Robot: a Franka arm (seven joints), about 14 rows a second.
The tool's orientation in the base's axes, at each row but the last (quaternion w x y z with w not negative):
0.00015 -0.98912 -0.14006 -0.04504
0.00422 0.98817 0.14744 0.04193
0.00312 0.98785 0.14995 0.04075
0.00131 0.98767 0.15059 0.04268
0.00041 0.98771 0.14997 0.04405
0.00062 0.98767 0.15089 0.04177
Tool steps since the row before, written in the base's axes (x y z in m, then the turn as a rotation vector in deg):
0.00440 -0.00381 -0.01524 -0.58 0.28 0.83
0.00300 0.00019 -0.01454 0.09 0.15 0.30
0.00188 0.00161 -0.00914 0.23 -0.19 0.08
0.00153 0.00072 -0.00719 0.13 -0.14 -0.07
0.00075 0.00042 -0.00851 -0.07 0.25 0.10
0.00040 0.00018 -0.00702 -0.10 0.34 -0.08
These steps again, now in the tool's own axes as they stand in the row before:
0.00180 0.00469 0.01552 -0.40 -0.42 -0.87
0.00173 0.00039 0.01474 0.15 -0.11 -0.29
0.00154 -0.00115 0.00927 0.17 0.25 -0.06
0.00107 -0.00034 0.00730 0.08 0.17 0.08
0.00010 -0.00030 0.00855 0.02 -0.26 -0.10
-0.00014 -0.00015 0.00703 0.00 -0.36 0.08

